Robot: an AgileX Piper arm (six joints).
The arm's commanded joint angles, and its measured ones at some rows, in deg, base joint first. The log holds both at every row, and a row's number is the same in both.
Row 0, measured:
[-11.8, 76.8, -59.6, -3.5, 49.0, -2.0]
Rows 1 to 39, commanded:
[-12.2, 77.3, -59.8, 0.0, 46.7, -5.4]
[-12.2, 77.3, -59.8, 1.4, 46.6, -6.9]
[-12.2, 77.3, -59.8, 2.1, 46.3, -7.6]
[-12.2, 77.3, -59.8, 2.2, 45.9, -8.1]
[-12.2, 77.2, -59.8, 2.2, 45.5, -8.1]
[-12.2, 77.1, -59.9, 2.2, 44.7, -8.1]
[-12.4, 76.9, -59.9, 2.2, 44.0, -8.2]
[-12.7, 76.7, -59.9, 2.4, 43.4, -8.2]
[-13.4, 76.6, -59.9, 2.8, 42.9, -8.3]
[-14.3, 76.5, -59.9, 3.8, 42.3, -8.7]
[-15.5, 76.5, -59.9, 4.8, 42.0, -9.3]
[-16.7, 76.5, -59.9, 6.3, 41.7, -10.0]
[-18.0, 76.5, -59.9, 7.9, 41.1, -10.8]
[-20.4, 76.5, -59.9, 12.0, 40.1, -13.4]
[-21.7, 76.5, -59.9, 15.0, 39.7, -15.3]
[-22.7, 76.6, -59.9, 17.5, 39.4, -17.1]
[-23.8, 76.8, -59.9, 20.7, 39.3, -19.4]
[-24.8, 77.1, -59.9, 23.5, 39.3, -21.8]
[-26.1, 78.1, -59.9, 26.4, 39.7, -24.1]
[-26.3, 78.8, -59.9, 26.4, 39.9, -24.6]
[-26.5, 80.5, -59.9, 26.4, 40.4, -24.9]
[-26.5, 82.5, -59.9, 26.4, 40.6, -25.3]
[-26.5, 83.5, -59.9, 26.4, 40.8, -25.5]
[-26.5, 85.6, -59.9, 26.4, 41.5, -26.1]
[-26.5, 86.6, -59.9, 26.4, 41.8, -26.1]
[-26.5, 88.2, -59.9, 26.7, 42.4, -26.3]
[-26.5, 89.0, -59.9, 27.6, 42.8, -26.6]
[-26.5, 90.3, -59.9, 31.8, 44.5, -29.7]
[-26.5, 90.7, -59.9, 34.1, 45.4, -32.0]
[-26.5, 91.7, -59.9, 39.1, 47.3, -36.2]
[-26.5, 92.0, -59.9, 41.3, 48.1, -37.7]
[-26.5, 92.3, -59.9, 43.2, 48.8, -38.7]
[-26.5, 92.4, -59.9, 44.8, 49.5, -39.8]
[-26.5, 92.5, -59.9, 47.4, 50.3, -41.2]
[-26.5, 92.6, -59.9, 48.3, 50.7, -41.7]
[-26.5, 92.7, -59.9, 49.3, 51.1, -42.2]
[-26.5, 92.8, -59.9, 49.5, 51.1, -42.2]
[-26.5, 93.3, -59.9, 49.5, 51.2, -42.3]
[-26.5, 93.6, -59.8, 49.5, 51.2, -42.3]
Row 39, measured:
[-26.0, 92.7, -59.6, 48.2, 50.5, -41.1]
